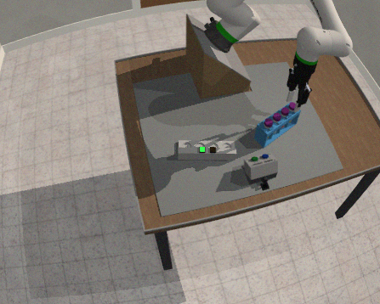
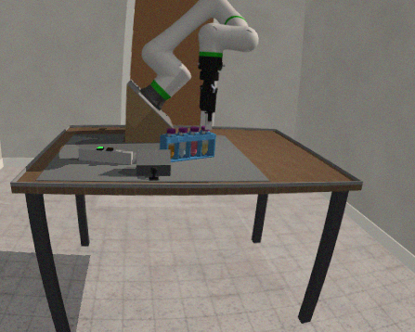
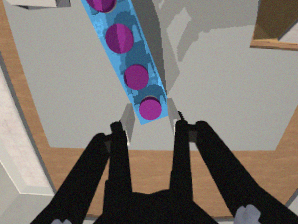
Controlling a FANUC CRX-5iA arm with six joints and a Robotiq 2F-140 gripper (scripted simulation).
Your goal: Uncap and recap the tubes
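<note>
Now: the green key 21 cm ahead of my hand, 21 cm to the right of it and 8 cm below it. From my hand the other things lie so: sloping key desk (22 cm ahead, 19 cm to the right, 9 cm below); then blue key (20 cm ahead, 17 cm to the right, 8 cm below).
</note>
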